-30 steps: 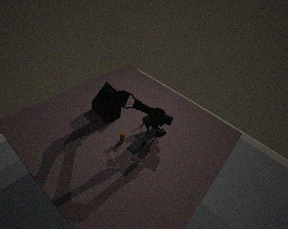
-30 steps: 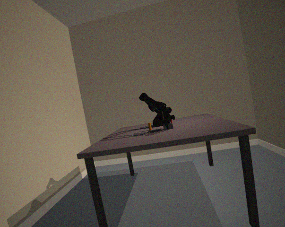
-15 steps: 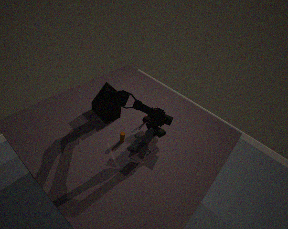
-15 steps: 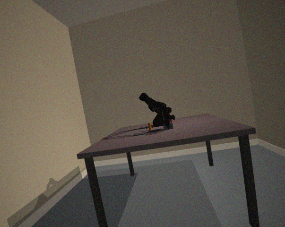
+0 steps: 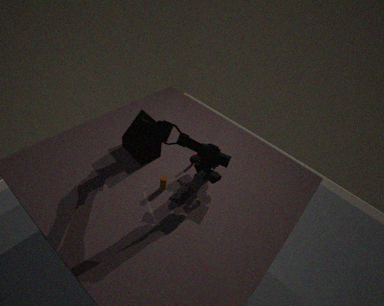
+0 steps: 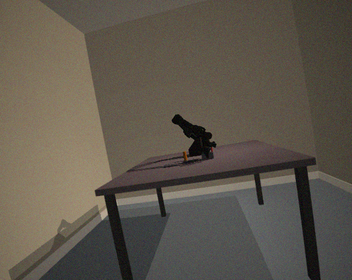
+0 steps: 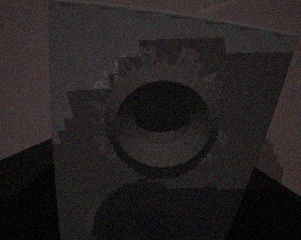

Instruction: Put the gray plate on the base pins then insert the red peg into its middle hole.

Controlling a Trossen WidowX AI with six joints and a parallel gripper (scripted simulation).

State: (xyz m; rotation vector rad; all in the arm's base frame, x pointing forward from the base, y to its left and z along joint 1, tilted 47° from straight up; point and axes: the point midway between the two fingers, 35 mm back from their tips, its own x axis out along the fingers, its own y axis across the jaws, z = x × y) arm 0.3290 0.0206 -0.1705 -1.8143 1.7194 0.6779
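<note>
My gripper tip is 110 mm past the red peg, 20 mm to the right of it and 30 mm below it. The rest, counted from my gripper tip: gray plate (30 mm above); orange cylinder (60 mm behind, 210 mm to the right, 30 mm above).
</note>
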